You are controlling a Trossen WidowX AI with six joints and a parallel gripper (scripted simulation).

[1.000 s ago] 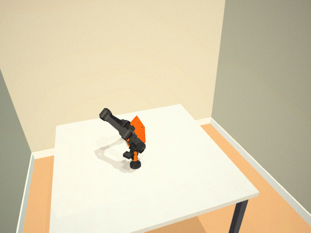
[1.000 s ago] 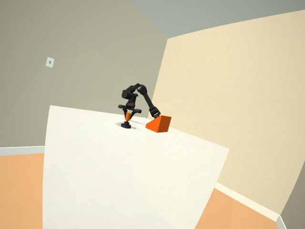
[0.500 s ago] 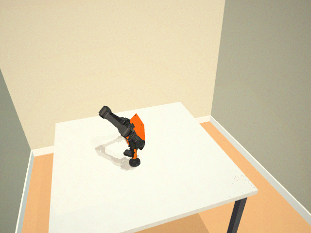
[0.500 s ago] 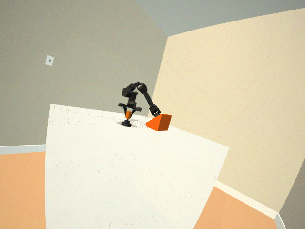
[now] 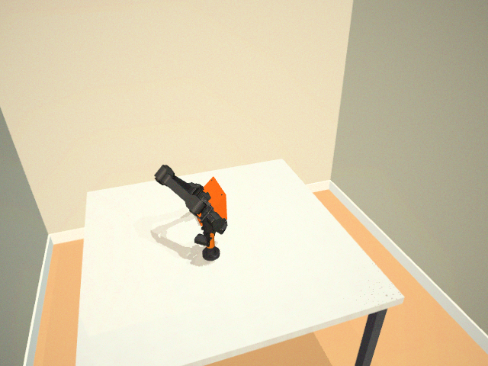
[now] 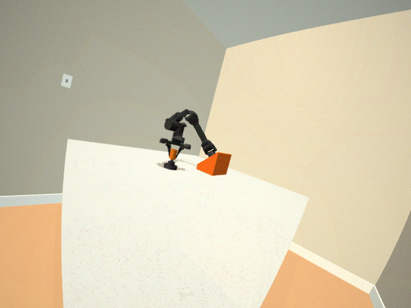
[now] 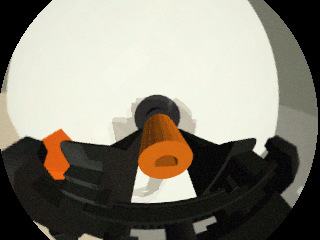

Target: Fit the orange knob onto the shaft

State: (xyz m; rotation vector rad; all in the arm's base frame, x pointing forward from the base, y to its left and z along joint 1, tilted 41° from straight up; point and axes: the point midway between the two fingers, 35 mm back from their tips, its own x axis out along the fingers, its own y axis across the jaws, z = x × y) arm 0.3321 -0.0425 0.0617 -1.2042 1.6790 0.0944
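Right now the orange knob is 20 mm above my gripper tip. From my gripper tip the other things lie so: round pedestal 40 mm below.
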